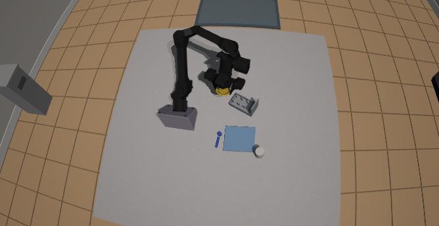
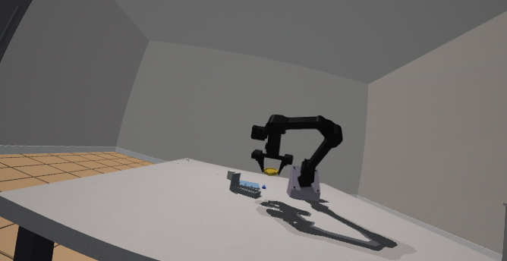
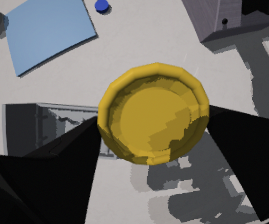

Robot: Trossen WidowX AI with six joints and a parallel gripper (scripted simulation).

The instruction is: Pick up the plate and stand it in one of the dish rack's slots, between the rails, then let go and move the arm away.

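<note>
Now: gripper tip 10 cm short of the grey dish rack, 2 cm to the left of it and 9 cm above it. Round my gripper tip: yellow plate 1 cm above; blue mat 7 cm ahead, 20 cm to the right, 11 cm below; blue spoon 3 cm behind, 19 cm to the right, 11 cm below.
</note>
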